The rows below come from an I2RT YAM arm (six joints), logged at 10 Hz.
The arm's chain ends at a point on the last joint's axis. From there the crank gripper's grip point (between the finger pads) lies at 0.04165 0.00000 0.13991 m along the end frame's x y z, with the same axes.
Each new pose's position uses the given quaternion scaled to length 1; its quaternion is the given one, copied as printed.
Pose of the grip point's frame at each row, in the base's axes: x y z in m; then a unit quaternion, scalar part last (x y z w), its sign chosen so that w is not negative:
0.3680, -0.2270, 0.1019, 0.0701, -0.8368, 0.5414, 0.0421
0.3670, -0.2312, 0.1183, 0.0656, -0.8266, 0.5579, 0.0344
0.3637, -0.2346, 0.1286, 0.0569, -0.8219, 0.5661, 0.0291
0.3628, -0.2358, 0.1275, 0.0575, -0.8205, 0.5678, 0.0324
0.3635, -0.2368, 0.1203, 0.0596, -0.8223, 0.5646, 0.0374
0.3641, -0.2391, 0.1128, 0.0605, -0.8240, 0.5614, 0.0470
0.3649, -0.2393, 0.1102, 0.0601, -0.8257, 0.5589, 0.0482
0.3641, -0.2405, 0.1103, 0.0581, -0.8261, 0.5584, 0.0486
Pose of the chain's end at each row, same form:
0.4083, -0.0964, 0.1532, 0.0701, -0.8368, 0.5414, 0.0421
0.4059, -0.0986, 0.1654, 0.0656, -0.8266, 0.5579, 0.0344
0.4027, -0.1014, 0.1739, 0.0569, -0.8219, 0.5661, 0.0291
0.4024, -0.1025, 0.1720, 0.0575, -0.8205, 0.5678, 0.0324
0.4039, -0.1039, 0.1652, 0.0596, -0.8223, 0.5646, 0.0374
0.4066, -0.1069, 0.1578, 0.0605, -0.8240, 0.5614, 0.0470
0.4078, -0.1075, 0.1559, 0.0601, -0.8257, 0.5589, 0.0482
0.4074, -0.1089, 0.1563, 0.0581, -0.8261, 0.5584, 0.0486

